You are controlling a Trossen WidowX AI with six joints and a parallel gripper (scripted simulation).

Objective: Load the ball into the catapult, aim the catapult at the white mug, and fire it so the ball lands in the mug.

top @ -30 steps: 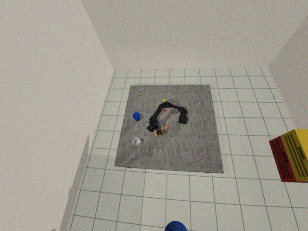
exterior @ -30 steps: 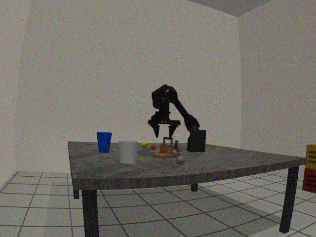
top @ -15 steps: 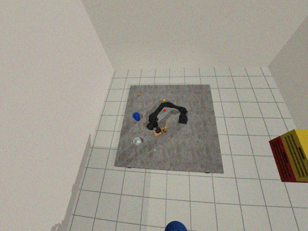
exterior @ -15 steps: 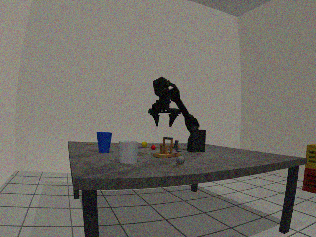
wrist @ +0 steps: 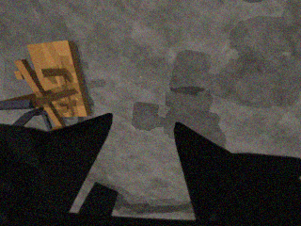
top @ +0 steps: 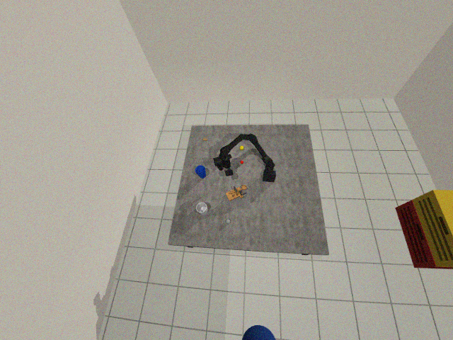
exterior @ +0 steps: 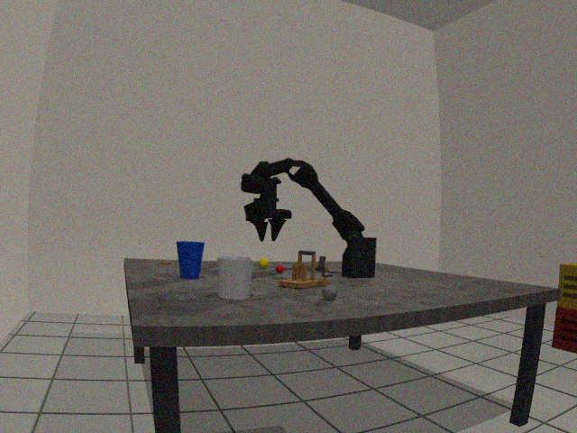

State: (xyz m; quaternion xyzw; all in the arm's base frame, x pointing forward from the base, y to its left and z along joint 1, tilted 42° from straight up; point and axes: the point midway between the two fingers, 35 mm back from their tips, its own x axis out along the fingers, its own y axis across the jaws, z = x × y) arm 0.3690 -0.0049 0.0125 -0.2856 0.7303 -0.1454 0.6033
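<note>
Right now the red ball is 12 cm behind my gripper tip, 16 cm to the right of it and 11 cm below it. Also, from my gripper tip: blue cup (26 cm ahead, 3 cm to the right, 10 cm below); then wooden catapult (9 cm behind, 16 cm to the left, 8 cm below); then yellow ball (12 cm behind, 33 cm to the right, 11 cm below).
</note>
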